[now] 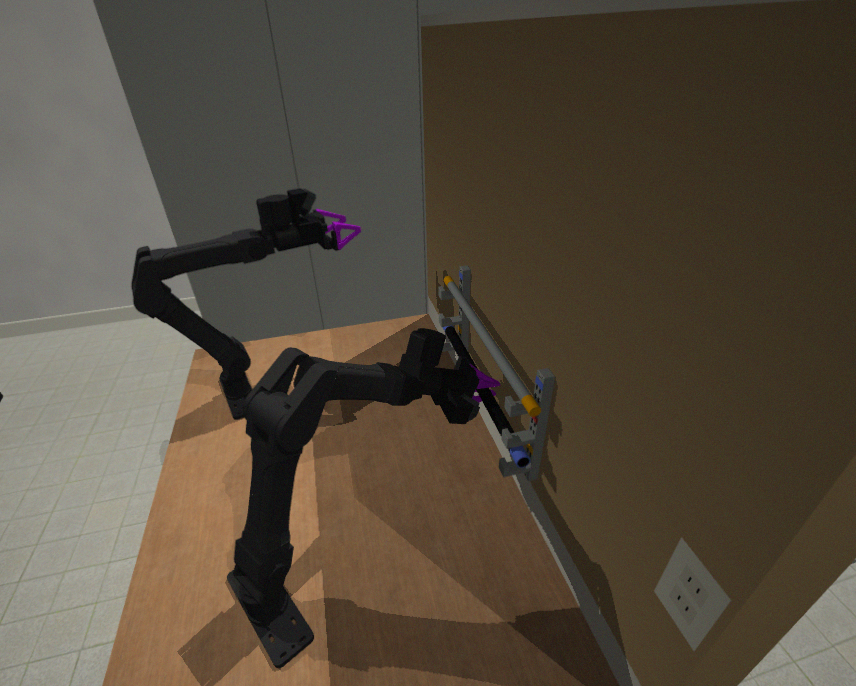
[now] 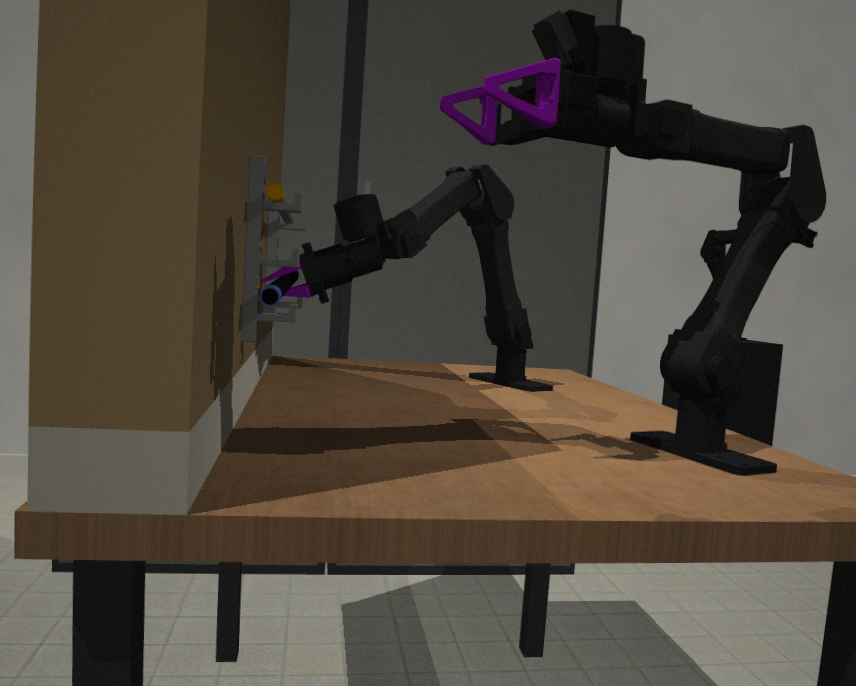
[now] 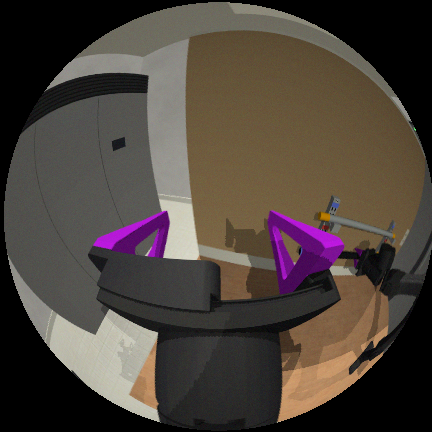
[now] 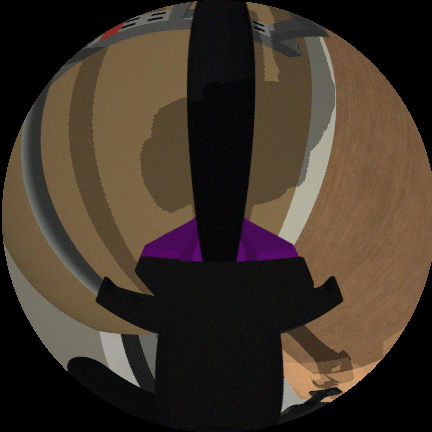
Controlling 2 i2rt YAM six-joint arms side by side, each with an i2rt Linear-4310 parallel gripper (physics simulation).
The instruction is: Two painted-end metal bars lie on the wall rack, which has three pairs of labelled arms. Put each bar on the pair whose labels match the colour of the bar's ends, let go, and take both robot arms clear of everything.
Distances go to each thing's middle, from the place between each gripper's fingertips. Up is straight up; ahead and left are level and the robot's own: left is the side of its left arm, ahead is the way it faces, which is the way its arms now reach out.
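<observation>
Relative to the blue-ended black bar (image 1: pixel 494 410), my right gripper is 3 cm to the right of it, 1 cm below it and 3 cm past it. Offsets from my right hand: orange-ended grey bar (image 1: pixel 533 409), 3 cm to the left, 3 cm behind, 13 cm above; white socket plate (image 1: pixel 717 601), 7 cm behind, 52 cm to the right, 13 cm above.
Measured from my left hand, the orange-ended grey bar is 130 mm ahead, 470 mm to the right and 90 mm below; the white socket plate is 80 mm ahead, 1020 mm to the right and 100 mm below; the blue-ended black bar is 120 mm ahead, 470 mm to the right and 220 mm below.
</observation>
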